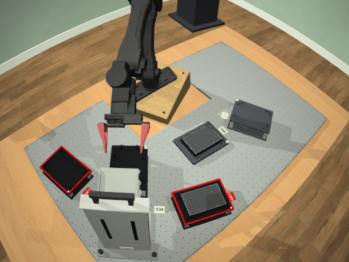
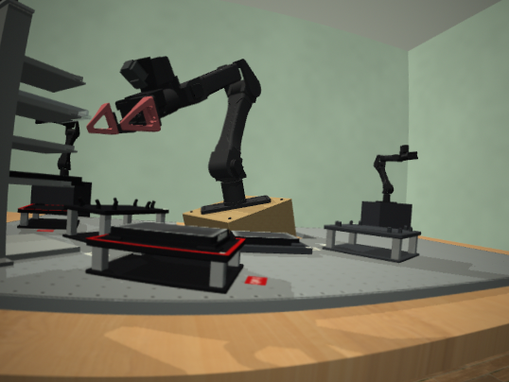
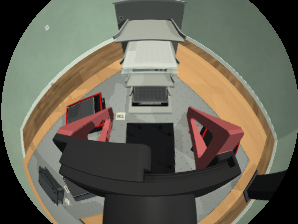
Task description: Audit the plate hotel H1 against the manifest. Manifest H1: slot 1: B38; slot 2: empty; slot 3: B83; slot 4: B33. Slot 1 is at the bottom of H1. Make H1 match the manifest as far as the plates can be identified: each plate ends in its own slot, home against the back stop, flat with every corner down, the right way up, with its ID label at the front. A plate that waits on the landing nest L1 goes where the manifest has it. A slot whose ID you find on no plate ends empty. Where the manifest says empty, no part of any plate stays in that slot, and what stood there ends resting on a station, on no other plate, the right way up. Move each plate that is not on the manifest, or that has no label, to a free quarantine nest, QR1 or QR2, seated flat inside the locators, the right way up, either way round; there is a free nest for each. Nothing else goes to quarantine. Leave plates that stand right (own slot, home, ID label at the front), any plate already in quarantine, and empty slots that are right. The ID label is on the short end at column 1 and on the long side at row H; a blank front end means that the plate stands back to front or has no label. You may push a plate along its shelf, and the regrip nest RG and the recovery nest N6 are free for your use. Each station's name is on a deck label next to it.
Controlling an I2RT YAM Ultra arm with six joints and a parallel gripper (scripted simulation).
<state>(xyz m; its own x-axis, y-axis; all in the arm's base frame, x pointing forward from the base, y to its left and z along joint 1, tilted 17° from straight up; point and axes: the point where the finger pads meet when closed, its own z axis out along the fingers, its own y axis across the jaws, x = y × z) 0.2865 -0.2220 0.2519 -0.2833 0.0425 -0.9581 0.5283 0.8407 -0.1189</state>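
My hand is 11 cm short of the pale translucent plate and 7 cm to the left of it. Also, from my hand: plate hotel H1: 18 cm ahead, 11 cm to the right, 5 cm below; then hotel handle: 18 cm ahead, 14 cm above, 11 cm to the right; then red-edged quarantine nest: 17 cm to the right, 17 cm below, 15 cm behind.
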